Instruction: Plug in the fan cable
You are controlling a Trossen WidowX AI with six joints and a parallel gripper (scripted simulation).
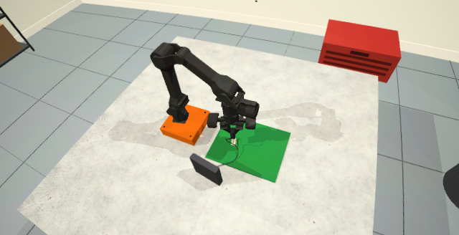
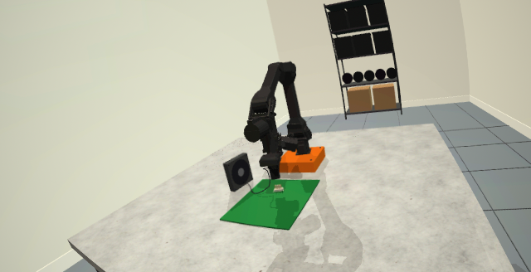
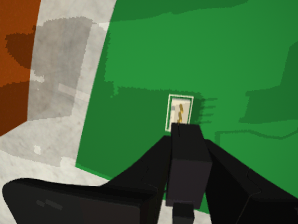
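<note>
The pale fan header is 7 cm below my gripper tip and 1 cm to the right of it. Round my gripper tip: black plug 1 cm to the right, 1 cm above; green board 8 cm below, 7 cm ahead, 1 cm to the right; black fan 17 cm to the right, 7 cm behind, 1 cm below.
</note>
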